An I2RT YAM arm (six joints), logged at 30 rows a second.
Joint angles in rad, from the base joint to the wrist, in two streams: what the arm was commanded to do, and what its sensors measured. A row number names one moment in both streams.
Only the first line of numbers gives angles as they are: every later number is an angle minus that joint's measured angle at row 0.
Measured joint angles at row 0:
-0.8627 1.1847 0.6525 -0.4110 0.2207 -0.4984
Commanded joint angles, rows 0 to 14:
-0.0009 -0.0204 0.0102 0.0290 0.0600 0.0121
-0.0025 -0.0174 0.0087 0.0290 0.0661 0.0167
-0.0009 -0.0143 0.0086 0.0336 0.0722 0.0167
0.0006 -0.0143 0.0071 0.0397 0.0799 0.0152
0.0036 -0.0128 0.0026 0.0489 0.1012 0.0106
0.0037 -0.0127 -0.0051 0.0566 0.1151 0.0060
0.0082 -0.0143 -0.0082 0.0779 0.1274 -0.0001
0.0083 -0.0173 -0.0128 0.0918 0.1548 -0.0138
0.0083 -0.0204 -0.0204 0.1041 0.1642 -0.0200
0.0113 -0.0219 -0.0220 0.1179 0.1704 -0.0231
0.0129 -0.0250 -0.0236 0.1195 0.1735 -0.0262
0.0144 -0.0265 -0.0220 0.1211 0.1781 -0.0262
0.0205 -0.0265 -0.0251 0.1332 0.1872 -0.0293
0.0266 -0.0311 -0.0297 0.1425 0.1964 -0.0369
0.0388 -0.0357 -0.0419 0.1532 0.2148 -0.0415
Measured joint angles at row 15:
0.0175 -0.0004 -0.0263 0.0366 0.1263 -0.0130
